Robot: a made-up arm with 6 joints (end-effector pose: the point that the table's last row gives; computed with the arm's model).
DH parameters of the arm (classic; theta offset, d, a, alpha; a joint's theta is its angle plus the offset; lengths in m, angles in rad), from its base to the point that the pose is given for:
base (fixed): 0.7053 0 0.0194 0
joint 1: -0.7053 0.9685 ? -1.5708
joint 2: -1.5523 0 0.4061 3.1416
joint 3: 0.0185 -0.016 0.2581 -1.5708
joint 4: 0 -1.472 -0.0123 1.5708
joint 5: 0 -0.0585 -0.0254 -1.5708
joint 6: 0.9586 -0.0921 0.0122 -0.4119
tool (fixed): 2.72 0.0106 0 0
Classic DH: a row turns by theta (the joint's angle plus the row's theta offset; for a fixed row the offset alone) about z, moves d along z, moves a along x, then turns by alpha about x.
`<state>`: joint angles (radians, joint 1 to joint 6).
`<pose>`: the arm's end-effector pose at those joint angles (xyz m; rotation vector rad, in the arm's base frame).
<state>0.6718 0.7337 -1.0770 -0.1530 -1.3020 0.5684</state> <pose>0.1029 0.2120 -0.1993 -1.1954 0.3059 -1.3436</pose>
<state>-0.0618 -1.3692 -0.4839 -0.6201 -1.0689 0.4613</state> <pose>0.4952 0.1139 2.3476 2.1383 -0.3628 -1.4907</pose>
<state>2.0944 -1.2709 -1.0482 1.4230 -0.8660 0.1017</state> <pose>-0.5033 1.0350 1.5987 1.8478 -0.4258 0.2756</pose>
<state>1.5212 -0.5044 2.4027 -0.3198 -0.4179 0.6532</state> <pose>-0.1720 -1.6136 1.4793 -1.7470 -0.5794 -0.5490</pose>
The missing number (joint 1, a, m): 0.0982
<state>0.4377 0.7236 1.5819 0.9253 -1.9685 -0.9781</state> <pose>1.0949 0.5039 2.4518 -0.9418 1.1127 2.0674</pose>
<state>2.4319 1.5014 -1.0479 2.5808 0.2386 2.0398</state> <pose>0.5385 -0.3749 -0.0927 0.4946 -1.5188 -1.3357</pose>
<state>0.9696 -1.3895 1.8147 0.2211 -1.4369 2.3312</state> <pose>-1.0036 -1.3917 0.8088 -1.6688 2.4334 -0.1912</pose>
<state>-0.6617 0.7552 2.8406 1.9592 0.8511 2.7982</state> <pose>-0.4111 0.3743 2.5092 2.8550 0.1115 -0.4220</pose>
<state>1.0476 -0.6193 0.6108 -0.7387 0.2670 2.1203</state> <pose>0.0154 0.1635 2.8671 -2.6947 1.3128 -0.1909</pose>
